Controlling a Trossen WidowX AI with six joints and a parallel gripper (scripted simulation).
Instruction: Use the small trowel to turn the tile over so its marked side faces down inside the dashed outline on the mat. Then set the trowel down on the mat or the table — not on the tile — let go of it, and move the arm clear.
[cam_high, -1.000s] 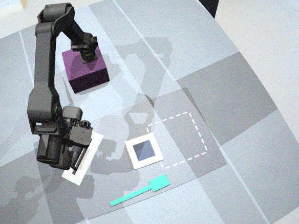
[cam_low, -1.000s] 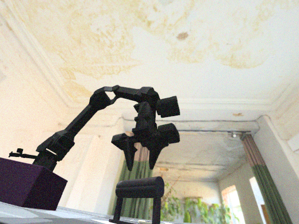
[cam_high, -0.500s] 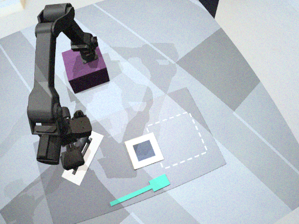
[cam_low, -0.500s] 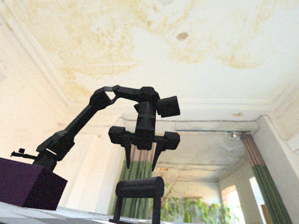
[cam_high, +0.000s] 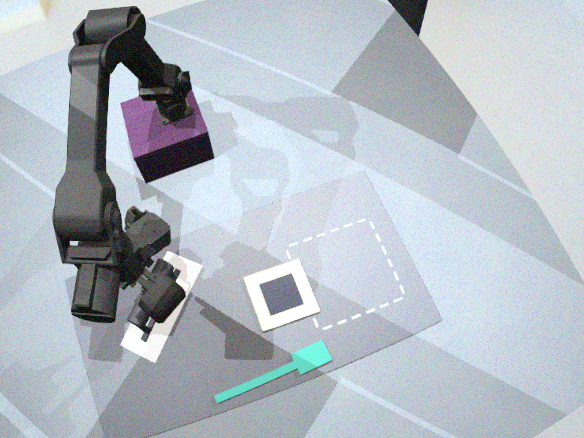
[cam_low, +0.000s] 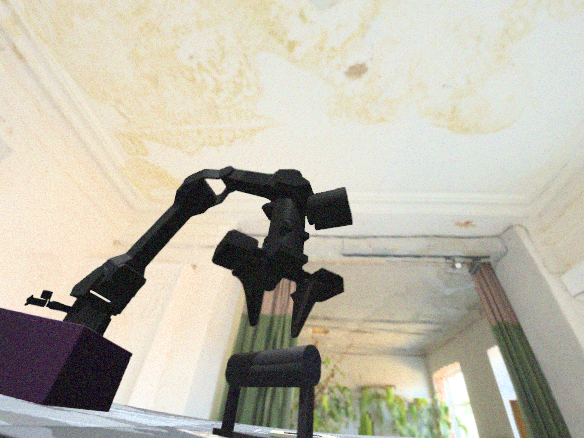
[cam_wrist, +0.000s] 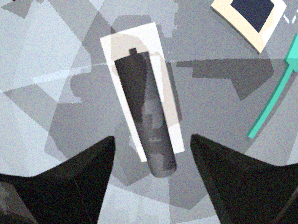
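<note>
My gripper tip is now 60 mm short of the grey mat, 140 mm to the right of it and 130 mm above it. From my gripper tip the other things lie so: tile: 70 mm ahead, 210 mm to the left, 110 mm below; then teal trowel: 200 mm ahead, 150 mm to the left, 110 mm below.
</note>
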